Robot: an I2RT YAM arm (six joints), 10 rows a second.
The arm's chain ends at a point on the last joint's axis. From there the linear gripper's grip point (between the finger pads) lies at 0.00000 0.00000 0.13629 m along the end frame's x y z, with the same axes.
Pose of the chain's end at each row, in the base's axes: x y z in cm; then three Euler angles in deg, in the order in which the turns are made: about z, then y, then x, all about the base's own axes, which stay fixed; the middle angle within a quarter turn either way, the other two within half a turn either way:
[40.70 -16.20 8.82 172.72 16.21 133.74]
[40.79 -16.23 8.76 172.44 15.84 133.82]
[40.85 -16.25 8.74 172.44 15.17 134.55]
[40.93 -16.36 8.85 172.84 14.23 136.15]
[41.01 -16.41 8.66 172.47 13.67 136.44]
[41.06 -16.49 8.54 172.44 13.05 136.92]
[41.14 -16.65 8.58 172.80 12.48 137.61]
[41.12 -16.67 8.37 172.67 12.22 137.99]
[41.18 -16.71 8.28 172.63 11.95 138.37]
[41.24 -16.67 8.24 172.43 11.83 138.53]
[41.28 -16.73 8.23 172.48 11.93 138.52]
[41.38 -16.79 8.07 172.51 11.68 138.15]
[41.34 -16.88 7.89 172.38 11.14 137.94]
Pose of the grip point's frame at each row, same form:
[44.50 -25.66 -0.23 172.72 16.21 133.74]
[44.51 -25.69 -0.32 172.44 15.84 133.82]
[44.42 -25.62 -0.49 172.44 15.17 134.55]
[44.28 -25.51 -0.68 172.84 14.23 136.15]
[44.23 -25.54 -0.94 172.47 13.67 136.44]
[44.14 -25.56 -1.16 172.44 13.05 136.92]
[44.09 -25.62 -1.25 172.80 12.48 137.61]
[44.00 -25.58 -1.53 172.67 12.22 137.99]
[44.00 -25.57 -1.69 172.63 11.95 138.37]
[44.03 -25.50 -1.76 172.43 11.83 138.53]
[44.10 -25.56 -1.76 172.48 11.93 138.52]
[44.14 -25.69 -1.87 172.51 11.68 138.15]
[43.97 -25.84 -2.04 172.38 11.14 137.94]

